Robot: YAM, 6 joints.
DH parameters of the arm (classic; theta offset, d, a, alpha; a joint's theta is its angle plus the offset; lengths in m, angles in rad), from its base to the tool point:
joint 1: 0 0.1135 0.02 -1.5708
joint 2: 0 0 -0.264 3.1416
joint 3: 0.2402 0 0.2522 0
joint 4: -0.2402 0 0.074 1.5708
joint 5: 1.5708 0 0 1.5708
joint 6: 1.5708 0.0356 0 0
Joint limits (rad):
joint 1: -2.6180..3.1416
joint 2: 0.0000..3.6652
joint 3: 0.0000..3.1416
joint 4: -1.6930..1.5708
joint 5: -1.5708..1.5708
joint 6: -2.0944..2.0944
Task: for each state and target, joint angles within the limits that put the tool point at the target. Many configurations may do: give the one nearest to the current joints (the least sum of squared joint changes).
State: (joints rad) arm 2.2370 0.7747 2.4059 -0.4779 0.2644 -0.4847
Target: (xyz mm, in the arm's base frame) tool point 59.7 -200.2 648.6
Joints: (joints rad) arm 1.8284 0.8195 2.4816 -0.4035 0.1903 -0.4847
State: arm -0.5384 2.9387 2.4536 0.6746 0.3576 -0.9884
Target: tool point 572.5 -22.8 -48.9
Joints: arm -0.0174 3.0017 2.0393 0.6547 0.3694 -0.9884
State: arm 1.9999 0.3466 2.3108 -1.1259 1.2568 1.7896
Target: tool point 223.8 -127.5 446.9
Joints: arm 2.4918 0.2589 1.9891 -1.3246 1.2598 1.7896
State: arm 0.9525 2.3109 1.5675 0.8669 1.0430 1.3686
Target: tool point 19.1 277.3 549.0
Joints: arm 1.6149 1.5087 1.6278 1.0392 1.0742 1.3686
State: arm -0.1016 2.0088 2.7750 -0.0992 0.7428 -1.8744
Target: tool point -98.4 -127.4 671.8
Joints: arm 0.7108 1.2886 3.1416 -0.5282 1.1406 -1.8744
